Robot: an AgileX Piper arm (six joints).
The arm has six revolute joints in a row. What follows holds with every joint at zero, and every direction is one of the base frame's.
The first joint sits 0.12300 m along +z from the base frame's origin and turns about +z.
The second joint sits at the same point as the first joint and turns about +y.
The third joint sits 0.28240 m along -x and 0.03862 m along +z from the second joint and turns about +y.
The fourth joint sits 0.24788 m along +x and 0.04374 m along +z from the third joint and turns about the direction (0.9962, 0, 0.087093).
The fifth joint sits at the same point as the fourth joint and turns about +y.
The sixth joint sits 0.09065 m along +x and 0.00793 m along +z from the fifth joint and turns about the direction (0.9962, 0, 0.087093).
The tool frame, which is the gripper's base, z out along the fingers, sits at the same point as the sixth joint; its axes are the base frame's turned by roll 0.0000, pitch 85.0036 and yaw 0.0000 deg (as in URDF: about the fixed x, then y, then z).
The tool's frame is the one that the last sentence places.
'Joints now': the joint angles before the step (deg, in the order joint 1, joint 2, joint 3, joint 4, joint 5, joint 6). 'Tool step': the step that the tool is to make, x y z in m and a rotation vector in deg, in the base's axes. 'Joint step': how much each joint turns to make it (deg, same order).
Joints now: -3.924, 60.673, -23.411, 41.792, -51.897, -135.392
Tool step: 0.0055, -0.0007, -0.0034, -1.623, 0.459, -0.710
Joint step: 0.076, 2.244, -0.119, -0.946, -2.367, -0.001
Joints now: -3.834, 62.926, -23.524, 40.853, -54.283, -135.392
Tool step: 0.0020, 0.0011, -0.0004, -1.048, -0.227, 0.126
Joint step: 0.345, 0.754, -0.001, -0.789, -1.294, 0.115
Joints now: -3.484, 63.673, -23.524, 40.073, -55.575, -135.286
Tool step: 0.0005, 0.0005, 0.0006, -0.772, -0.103, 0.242
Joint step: -0.011, 0.119, -0.007, -0.762, -0.350, -0.015
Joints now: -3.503, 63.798, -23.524, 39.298, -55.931, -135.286
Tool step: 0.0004, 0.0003, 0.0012, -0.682, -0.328, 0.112
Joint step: -0.017, 0.082, -0.092, -0.622, -0.453, 0.014
